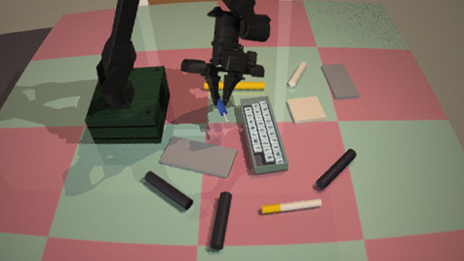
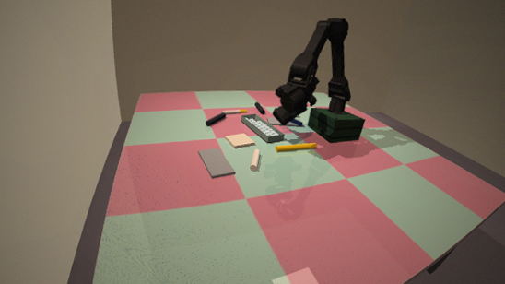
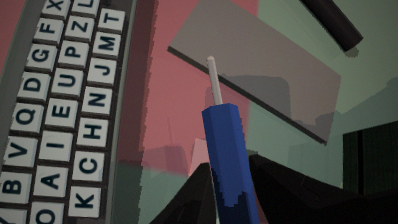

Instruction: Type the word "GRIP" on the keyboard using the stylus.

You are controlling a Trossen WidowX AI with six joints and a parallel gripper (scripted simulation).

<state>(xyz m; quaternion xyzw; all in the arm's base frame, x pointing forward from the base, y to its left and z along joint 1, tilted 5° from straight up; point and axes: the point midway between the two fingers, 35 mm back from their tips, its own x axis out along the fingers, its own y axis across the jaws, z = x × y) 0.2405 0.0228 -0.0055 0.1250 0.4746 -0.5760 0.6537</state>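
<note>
My gripper tip is 10 mm to the left of the blue stylus and 10 mm short of it. Also, from my gripper tip: stylus tip (40 mm to the right, 20 mm ahead); then yellow stick (130 mm to the left, 50 mm below, 30 mm ahead); then beige pad (210 mm ahead, 60 mm below, 50 mm to the left).
</note>
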